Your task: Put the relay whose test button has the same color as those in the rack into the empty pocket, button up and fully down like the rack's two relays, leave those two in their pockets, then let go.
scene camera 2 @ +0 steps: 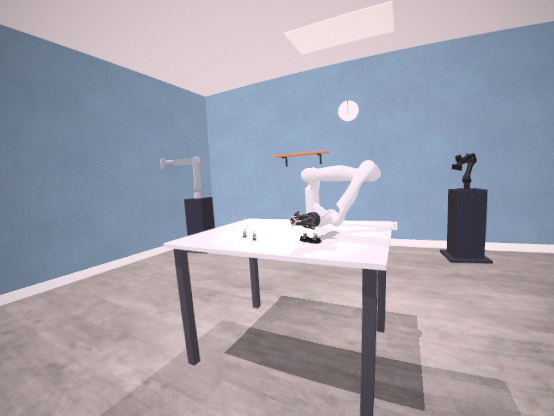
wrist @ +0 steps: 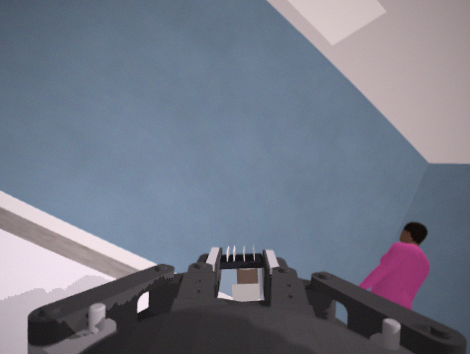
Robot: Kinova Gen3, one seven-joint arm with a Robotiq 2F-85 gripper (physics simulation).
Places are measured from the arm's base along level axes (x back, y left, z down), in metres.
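Pixels of known places: gripper, fingertip midpoint: (scene camera 2: 292,221) (wrist: 241,262).
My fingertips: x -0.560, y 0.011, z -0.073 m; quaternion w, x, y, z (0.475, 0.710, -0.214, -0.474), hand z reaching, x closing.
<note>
Behind a point stands the place of what it marks.
My gripper (scene camera 2: 293,221) @[x -0.560, y 0.011, z -0.073 m] (wrist: 241,262) @[x -0.560, y 0.011, z -0.073 m] is shut on a relay (wrist: 247,276) @[x -0.540, y 0.018, z -0.072 m]. The relay has a clear case with a brown block inside, a pale part, and a black base whose thin metal pins point away from the palm. Its button does not show. The gripper is tilted almost level in the scene view, above and a little left of the black rack (scene camera 2: 311,241) @[x -0.504, y 0.090, z 0.025 m]. Two relays (scene camera 2: 305,235) @[x -0.477, y 0.050, z 0.013 m] (scene camera 2: 315,236) @[x -0.506, y 0.105, z 0.010 m] stand in the rack; their button colors and the pocket between them are too small to tell. The rack does not show in the wrist view.
Two loose relays (scene camera 2: 245,233) @[x -0.439, y -0.293, z 0.017 m] (scene camera 2: 254,236) @[x -0.494, y -0.215, z 0.019 m] stand on the white table (scene camera 2: 280,251) @[x -0.658, y -0.021, z 0.043 m], left of the rack. A person in pink (wrist: 402,275) shows at the right of the wrist view. Other arms stand on dark pedestals (scene camera 2: 200,215) (scene camera 2: 467,225) beyond the table.
</note>
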